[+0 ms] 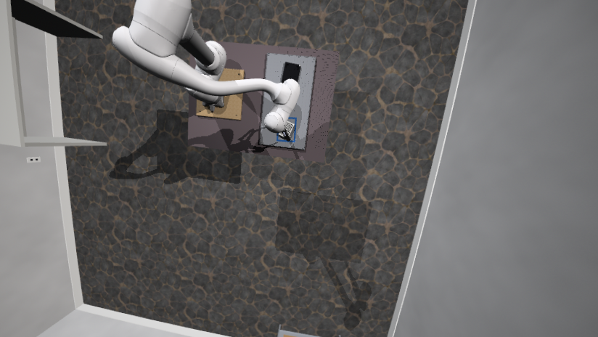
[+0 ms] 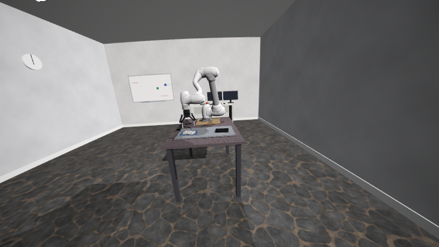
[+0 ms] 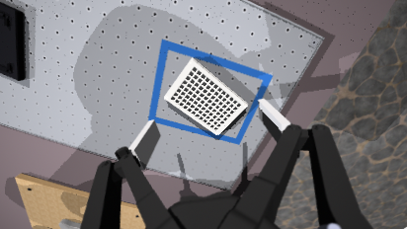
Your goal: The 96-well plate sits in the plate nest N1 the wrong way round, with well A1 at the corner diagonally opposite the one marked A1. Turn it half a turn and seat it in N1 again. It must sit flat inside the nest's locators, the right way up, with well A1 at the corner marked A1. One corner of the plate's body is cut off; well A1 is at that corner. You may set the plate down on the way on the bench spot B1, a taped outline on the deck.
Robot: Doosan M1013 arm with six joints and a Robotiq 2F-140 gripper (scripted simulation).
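My gripper is now 80 mm above the white 96-well plate. The rest, counted from my hand: small white corner mark: 480 mm to the left, 80 mm below, 70 mm ahead; then black plate nest N1: 410 mm to the left, 80 mm below, 10 mm ahead.
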